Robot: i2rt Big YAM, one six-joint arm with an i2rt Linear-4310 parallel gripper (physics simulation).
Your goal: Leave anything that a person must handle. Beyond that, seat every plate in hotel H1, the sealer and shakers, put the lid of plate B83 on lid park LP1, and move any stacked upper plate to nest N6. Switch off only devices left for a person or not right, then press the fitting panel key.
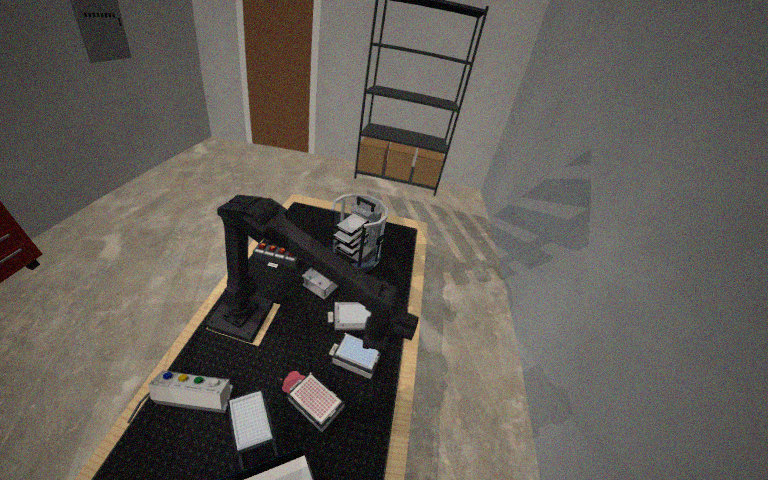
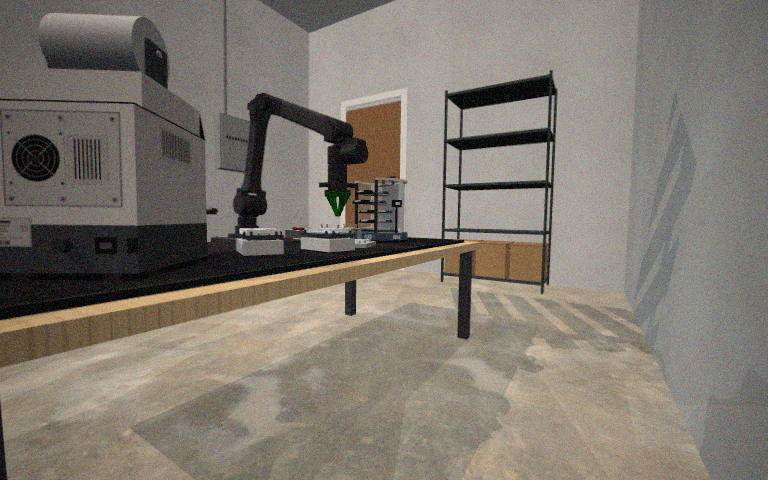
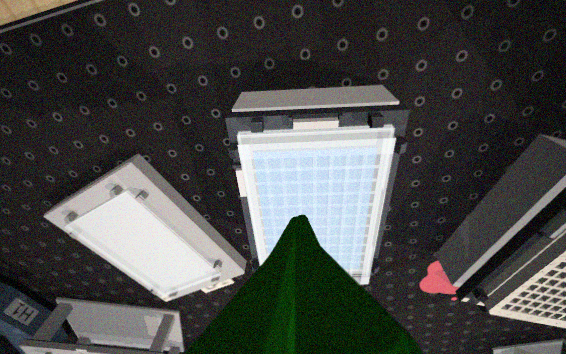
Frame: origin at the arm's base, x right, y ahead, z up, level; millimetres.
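Where they show: gripper, fingertip midpoint: (image 1: 371, 346) (image 2: 337, 216) (image 3: 301, 225); arm's base, origin of the base link: (image 1: 241, 312).
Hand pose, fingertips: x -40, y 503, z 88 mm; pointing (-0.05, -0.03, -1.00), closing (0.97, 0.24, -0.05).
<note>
Each offset is from my fingertips to the top centre of the thing. "pt": to the spot under its first point.
My gripper (image 2: 338, 213) (image 3: 301, 225) is shut and empty, pointing down above the plate with light blue wells @(dz -37, dx +8, dy -38 mm) (image 1: 357, 352) (image 3: 315, 185). That plate sits level on a shaker @(pt dz -81, dx +58, dy +24 mm) (image 2: 327, 244) (image 3: 315, 99). Lid park LP1 @(dz -80, dx -154, dy -113 mm) (image 3: 185, 220) bears a flat white lid @(dz -82, dx -154, dy -113 mm) (image 1: 350, 314) (image 3: 140, 245). A plate with red wells @(dz -37, dx +206, dy -92 mm) (image 1: 317, 397) sits on another device @(pt dz -83, dx +239, dy -28 mm) (image 2: 259, 247), with a pink spill @(dz -106, dx +156, dy -201 mm) (image 1: 292, 380) (image 3: 434, 281) at its corner. Hotel H1 @(dz +186, dx -474, dy -256 mm) (image 2: 390, 235) (image 3: 20, 311) holds several plates @(dz +117, dx -430, dy -268 mm) (image 1: 352, 223). Nest N6 @(dz -31, dx -267, dy -303 mm) (image 1: 318, 284) (image 3: 120, 322) is beside it.
The key panel @(dz -23, dx +353, dy -444 mm) (image 1: 189, 394) has blue, yellow, green and white keys. A pale plate @(dz +28, dx +348, dy -206 mm) (image 1: 250, 420) stands near it on a raised stand. A switch box @(dz -54, dx -325, dy -575 mm) (image 1: 274, 260) with red switches is behind the arm. A large machine @(pt dz +38, dx +470, dy +79 mm) (image 2: 169, 192) stands at the near end of the table.
</note>
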